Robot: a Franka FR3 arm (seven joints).
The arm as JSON. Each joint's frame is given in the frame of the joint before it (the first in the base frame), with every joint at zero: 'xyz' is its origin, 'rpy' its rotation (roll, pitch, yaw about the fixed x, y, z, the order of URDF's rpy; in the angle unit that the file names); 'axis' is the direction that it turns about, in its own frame. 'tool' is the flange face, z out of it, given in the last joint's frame.
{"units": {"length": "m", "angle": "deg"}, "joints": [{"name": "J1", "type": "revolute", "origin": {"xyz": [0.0, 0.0, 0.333], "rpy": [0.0, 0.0, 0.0]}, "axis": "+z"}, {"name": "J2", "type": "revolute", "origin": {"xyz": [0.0, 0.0, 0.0], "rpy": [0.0, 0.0, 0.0]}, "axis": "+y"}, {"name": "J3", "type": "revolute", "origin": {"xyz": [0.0, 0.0, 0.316], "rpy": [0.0, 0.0, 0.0]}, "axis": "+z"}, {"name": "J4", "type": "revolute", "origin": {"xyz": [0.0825, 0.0, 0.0], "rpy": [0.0, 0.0, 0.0]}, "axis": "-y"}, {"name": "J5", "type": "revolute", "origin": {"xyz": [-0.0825, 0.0, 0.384], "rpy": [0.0, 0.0, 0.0]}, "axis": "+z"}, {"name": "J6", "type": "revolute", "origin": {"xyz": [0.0, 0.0, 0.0], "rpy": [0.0, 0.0, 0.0]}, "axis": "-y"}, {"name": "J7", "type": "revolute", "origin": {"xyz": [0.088, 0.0, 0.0], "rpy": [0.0, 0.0, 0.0]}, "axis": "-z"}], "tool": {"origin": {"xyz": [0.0, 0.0, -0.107], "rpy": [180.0, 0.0, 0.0]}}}
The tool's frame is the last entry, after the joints.
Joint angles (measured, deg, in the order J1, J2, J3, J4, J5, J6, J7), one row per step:
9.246, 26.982, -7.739, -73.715, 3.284, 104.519, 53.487
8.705, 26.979, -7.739, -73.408, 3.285, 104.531, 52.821
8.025, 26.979, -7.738, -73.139, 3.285, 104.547, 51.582
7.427, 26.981, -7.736, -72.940, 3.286, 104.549, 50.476
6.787, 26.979, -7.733, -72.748, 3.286, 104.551, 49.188
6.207, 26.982, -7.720, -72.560, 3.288, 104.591, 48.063
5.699, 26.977, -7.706, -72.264, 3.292, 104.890, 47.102
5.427, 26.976, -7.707, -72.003, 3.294, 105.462, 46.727
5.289, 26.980, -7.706, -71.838, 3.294, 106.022, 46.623
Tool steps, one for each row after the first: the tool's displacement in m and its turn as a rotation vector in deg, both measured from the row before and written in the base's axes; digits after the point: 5 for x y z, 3 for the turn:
0.00085, -0.00646, 0.00267, -0.036, -0.319, 0.142
0.00081, -0.00819, 0.00232, -0.090, -0.280, 0.573
0.00055, -0.00723, 0.00167, -0.087, -0.194, 0.518
0.00046, -0.00775, 0.00166, -0.109, -0.189, 0.658
0.00044, -0.00692, 0.00163, -0.096, -0.217, 0.563
0.00093, -0.00599, 0.00309, -0.095, -0.592, 0.480
0.00130, -0.00326, 0.00324, -0.064, -0.830, 0.118
0.00114, -0.00164, 0.00235, -0.037, -0.719, -0.022

